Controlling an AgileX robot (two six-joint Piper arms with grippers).
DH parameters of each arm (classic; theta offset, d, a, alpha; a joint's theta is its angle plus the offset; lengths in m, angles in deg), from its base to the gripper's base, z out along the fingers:
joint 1: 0 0.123 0 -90
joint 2: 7.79 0 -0.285 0
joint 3: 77.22 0 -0.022 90
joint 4: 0 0.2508 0 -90
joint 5: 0 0 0.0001 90
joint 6: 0 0.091 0 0
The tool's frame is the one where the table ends.
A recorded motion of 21 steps. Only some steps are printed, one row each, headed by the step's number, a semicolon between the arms.
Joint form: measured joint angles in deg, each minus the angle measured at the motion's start. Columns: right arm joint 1, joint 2, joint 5, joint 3, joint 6, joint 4; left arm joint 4, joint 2, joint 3, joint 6, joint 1, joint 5.
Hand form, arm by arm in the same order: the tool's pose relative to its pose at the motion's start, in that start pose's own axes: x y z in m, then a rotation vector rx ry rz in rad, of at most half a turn. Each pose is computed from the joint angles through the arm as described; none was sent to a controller.
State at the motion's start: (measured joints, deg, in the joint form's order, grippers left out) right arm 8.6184 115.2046 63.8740 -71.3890 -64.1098 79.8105; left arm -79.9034 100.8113 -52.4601 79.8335 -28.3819 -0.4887
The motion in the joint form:
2: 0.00 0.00 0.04 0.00 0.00 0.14; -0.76 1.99 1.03 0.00 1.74 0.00
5: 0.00 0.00 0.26 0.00 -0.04 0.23; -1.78 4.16 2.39 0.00 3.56 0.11
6: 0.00 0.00 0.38 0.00 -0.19 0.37; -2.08 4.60 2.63 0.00 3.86 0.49
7: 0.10 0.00 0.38 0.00 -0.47 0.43; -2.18 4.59 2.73 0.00 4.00 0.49
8: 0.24 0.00 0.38 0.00 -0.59 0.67; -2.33 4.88 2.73 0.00 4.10 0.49
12: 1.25 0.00 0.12 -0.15 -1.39 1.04; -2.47 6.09 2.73 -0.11 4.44 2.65
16: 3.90 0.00 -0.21 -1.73 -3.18 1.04; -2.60 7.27 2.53 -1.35 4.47 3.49
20: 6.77 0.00 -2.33 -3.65 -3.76 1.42; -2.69 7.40 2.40 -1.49 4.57 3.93
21: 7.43 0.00 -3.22 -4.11 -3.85 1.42; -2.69 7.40 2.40 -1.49 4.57 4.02
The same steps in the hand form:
2: -0.0002 0.0001 0.0000 -0.0016 -0.0017 0.0011; 0.0142 0.0106 0.0097 -0.0220 0.0528 -0.0342
5: -0.0001 0.0005 0.0000 -0.0057 -0.0013 0.0011; 0.0317 0.0213 0.0190 -0.0428 0.1145 -0.0753
6: -0.0002 0.0008 0.0000 -0.0085 -0.0023 -0.0005; 0.0351 0.0224 0.0208 -0.0401 0.1271 -0.0850
7: -0.0001 0.0012 0.0006 -0.0097 -0.0018 -0.0056; 0.0357 0.0232 0.0206 -0.0419 0.1286 -0.0885
8: -0.0002 0.0019 0.0013 -0.0125 -0.0033 -0.0068; 0.0370 0.0238 0.0219 -0.0432 0.1336 -0.0925
12: -0.0001 0.0058 0.0069 -0.0194 0.0020 -0.0272; 0.0426 0.0224 0.0269 -0.0101 0.1593 -0.1047
16: -0.0030 0.0188 0.0203 -0.0386 0.0220 -0.1008; 0.0467 0.0213 0.0318 0.0020 0.1782 -0.1309
20: -0.0080 0.0320 0.0348 -0.0362 0.0219 -0.1564; 0.0466 0.0213 0.0324 0.0081 0.1791 -0.1369
21: -0.0094 0.0346 0.0381 -0.0291 0.0195 -0.1694; 0.0466 0.0211 0.0324 0.0096 0.1793 -0.1370

